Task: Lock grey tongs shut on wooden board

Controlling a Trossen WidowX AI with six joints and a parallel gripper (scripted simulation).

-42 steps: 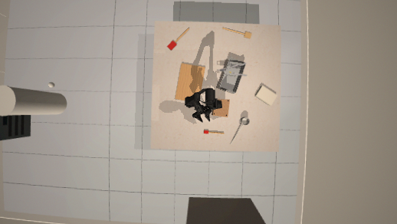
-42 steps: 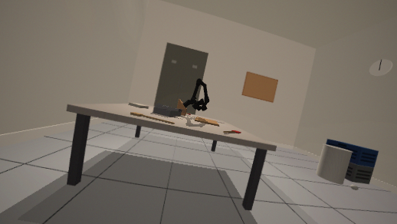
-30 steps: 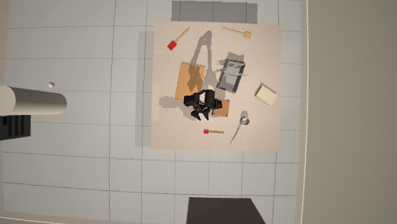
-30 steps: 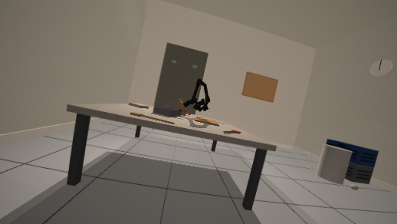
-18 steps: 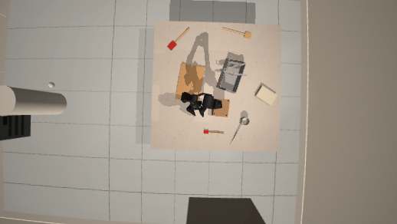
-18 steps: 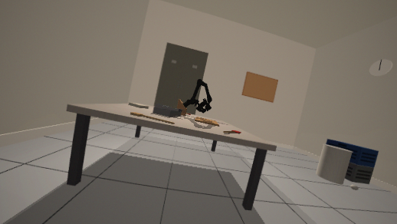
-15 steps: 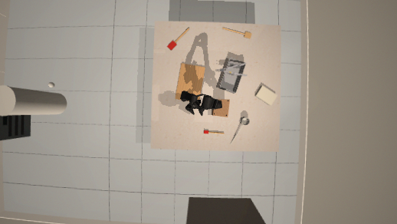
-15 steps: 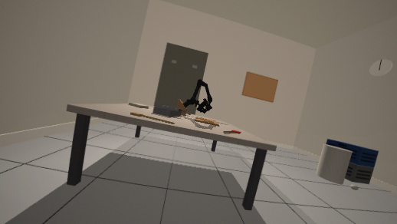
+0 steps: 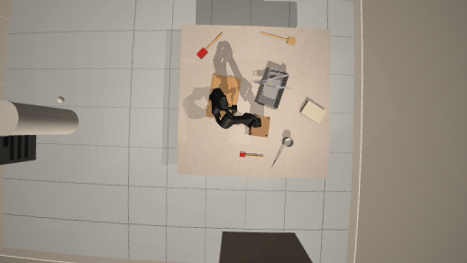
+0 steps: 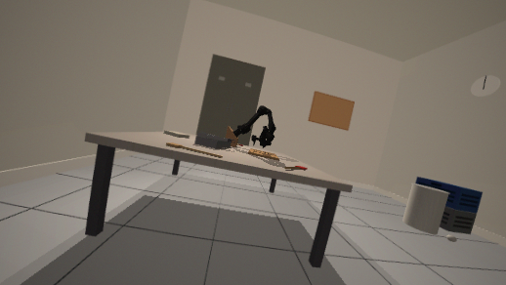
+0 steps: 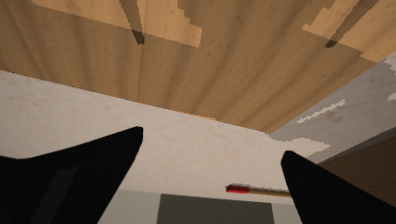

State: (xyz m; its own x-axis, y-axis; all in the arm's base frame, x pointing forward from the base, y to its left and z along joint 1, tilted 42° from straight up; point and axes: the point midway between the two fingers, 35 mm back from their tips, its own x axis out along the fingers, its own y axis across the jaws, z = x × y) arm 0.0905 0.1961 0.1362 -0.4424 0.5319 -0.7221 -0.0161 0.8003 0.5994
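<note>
My gripper tip is now 220 mm short of the grey roasting tin, 390 mm to the left of it and 20 mm above it. From my gripper tip the other things lie so: cream block: 10 mm ahead, 730 mm to the right, 30 mm below; then red-headed tool: 600 mm ahead, 140 mm to the left, 40 mm below; then wooden board: 170 mm ahead, 20 mm to the left, 40 mm below.
</note>
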